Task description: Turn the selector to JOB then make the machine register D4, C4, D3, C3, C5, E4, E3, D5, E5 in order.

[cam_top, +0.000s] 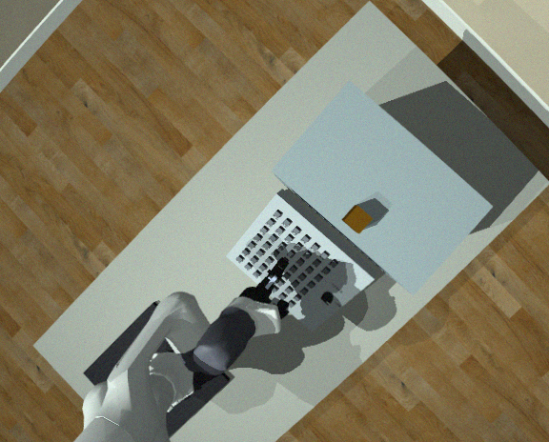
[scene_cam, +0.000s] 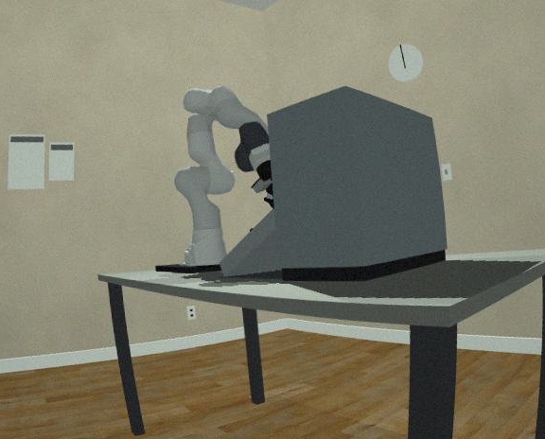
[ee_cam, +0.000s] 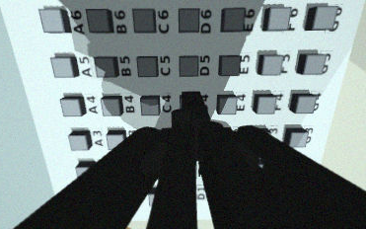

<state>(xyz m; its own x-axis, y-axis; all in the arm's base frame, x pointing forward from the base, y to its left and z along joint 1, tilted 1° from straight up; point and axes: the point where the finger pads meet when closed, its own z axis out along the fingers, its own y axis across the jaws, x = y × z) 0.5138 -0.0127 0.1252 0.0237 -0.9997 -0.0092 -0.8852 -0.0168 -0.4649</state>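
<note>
The key D4 lies 30 mm below my hand and 20 mm ahead of it. Also, from my hand: D5 key: 30 mm to the right, 30 mm below, 20 mm ahead; then E3 key: 50 mm below, 30 mm to the left, 10 mm behind; then key C5: 50 mm ahead, 30 mm to the right, 10 mm below.
</note>
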